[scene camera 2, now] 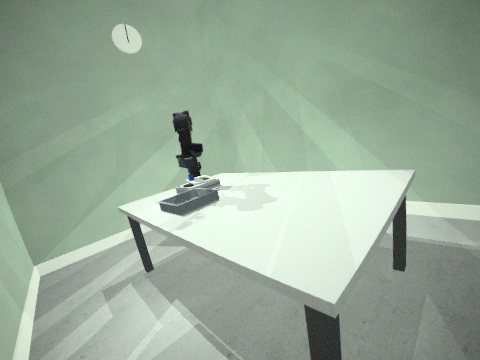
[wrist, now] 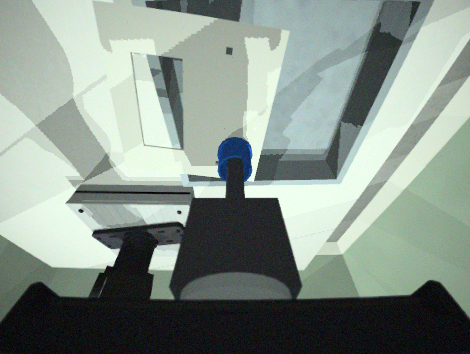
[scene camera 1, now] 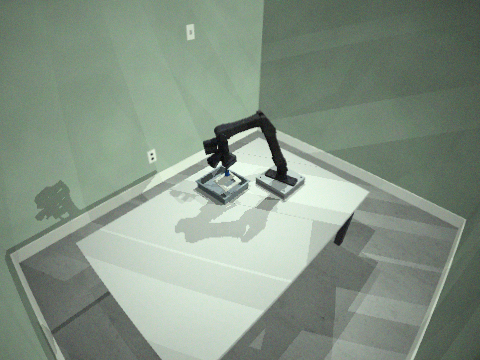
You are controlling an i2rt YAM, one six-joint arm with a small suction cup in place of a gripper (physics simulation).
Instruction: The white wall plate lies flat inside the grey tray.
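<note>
The white wall plate (scene camera 1: 233, 183) (wrist: 212, 105), with a rectangular opening, hangs under my blue suction cup (scene camera 1: 226, 173) (scene camera 2: 191, 177) (wrist: 234, 163). The cup sits on the plate near one edge and holds it. The plate is over the grey tray (scene camera 1: 210, 192) (scene camera 2: 181, 208) (wrist: 297, 168), low above its floor and toward the side nearest the arm's base. In the wrist view part of the tray's floor shows to the right of the plate and through its opening. I cannot tell whether the plate touches the tray.
The arm's grey base mount (scene camera 1: 280, 186) (wrist: 128, 208) stands right beside the tray on the white table (scene camera 1: 203, 271) (scene camera 2: 310, 228). A light switch (scene camera 1: 191, 31) and an outlet (scene camera 1: 152, 156) are on the wall; a round clock (scene camera 2: 126, 38) hangs high.
</note>
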